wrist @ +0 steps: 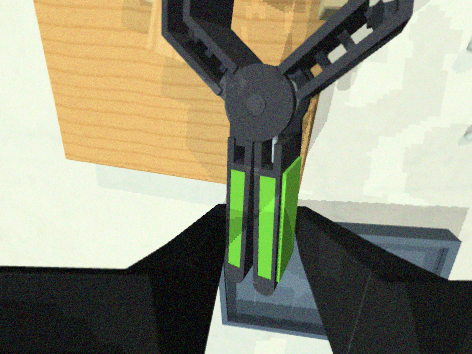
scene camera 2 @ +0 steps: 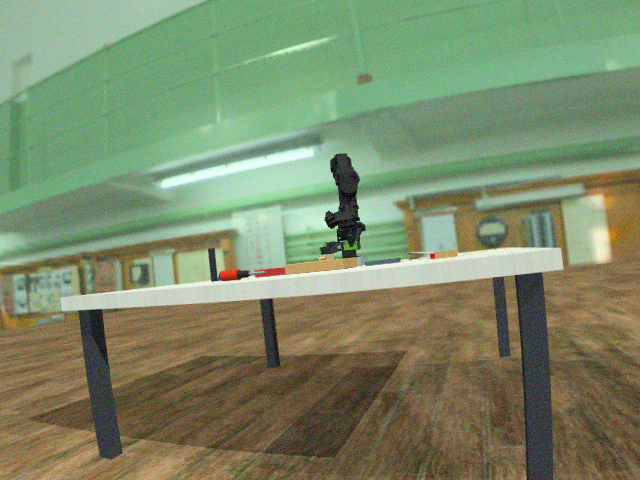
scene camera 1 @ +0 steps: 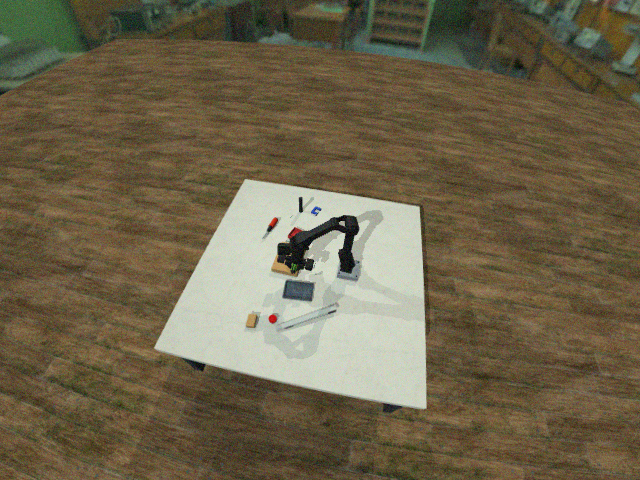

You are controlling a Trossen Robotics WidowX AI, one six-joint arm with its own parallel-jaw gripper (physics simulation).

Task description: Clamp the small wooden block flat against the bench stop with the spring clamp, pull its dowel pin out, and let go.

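Frame: origin at the arm's base, x back, y left, z down, level; millimetres.
Seen in the pictures: gripper, fingertip midpoint: (wrist: 260,214) (scene camera 2: 352,247) (scene camera 1: 293,269); arm's base, origin of the base link: (scene camera 1: 346,267).
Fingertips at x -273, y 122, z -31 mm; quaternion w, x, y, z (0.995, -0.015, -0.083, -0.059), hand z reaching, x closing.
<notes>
Pixels of each thing's top centre, then the offset from my fingertips to it.
- black spring clamp, middle of its top: (wrist: 260,132) (scene camera 2: 339,240) (scene camera 1: 295,259) dx -5, dy -43, dz -30 mm
- wooden board, middle of its top: (scene camera 2: 321,261) (scene camera 1: 289,256) dx -61, dy -92, dz +33 mm
- small pale wooden piece, middle of its top: (scene camera 2: 325,255) dx -48, dy -80, dz +15 mm
- dark blue-grey tray, middle of its top: (wrist: 319,290) (scene camera 2: 383,259) (scene camera 1: 298,289) dx +56, dy +84, dz +51 mm
- red box, middle of its top: (scene camera 2: 274,268) (scene camera 1: 299,234) dx -61, dy -274, dz +40 mm
- red screwdriver, middle of its top: (scene camera 2: 242,268) (scene camera 1: 269,226) dx -258, dy -270, dz +32 mm
- black upright post, middle of its top: (scene camera 2: 211,248) (scene camera 1: 300,198) dx -126, dy -493, dz -55 mm
- blue piece, middle of its top: (scene camera 1: 315,210) dx -30, dy -520, dz +53 mm
- loose tan block, middle of its top: (scene camera 2: 445,250) (scene camera 1: 251,320) dx -111, dy +324, dz +44 mm
- red disc, middle of its top: (scene camera 1: 272,318) dx -15, dy +280, dz +49 mm
- grey bar, middle of its top: (scene camera 1: 306,317) dx +146, dy +227, dz +35 mm
My gripper (scene camera 1: 296,263) (scene camera 2: 351,240) (wrist: 260,214) is shut on the black spring clamp (scene camera 1: 293,267) (scene camera 2: 351,246) (wrist: 260,102). The clamp has bright green pads; its round pivot and spread arms reach past my fingertips over the wooden board (scene camera 1: 279,266) (scene camera 2: 310,267) (wrist: 115,110). In scene camera 2 the clamp is low above the board. A small pale wooden piece (scene camera 2: 326,256) stands on the board there; I cannot tell whether it is the block or the bench stop. The dowel pin cannot be made out; the clamp covers part of the board in the wrist view.
A dark blue-grey tray (scene camera 1: 298,290) (wrist: 410,232) lies beside the board. A red box (scene camera 1: 294,231), a red screwdriver (scene camera 1: 272,224) (scene camera 2: 232,274), a black upright post (scene camera 1: 300,204) (scene camera 2: 212,264) and a blue piece (scene camera 1: 315,210) are behind. A loose tan block (scene camera 1: 251,320), red disc (scene camera 1: 272,318) and grey bar (scene camera 1: 308,317) lie in front.
</notes>
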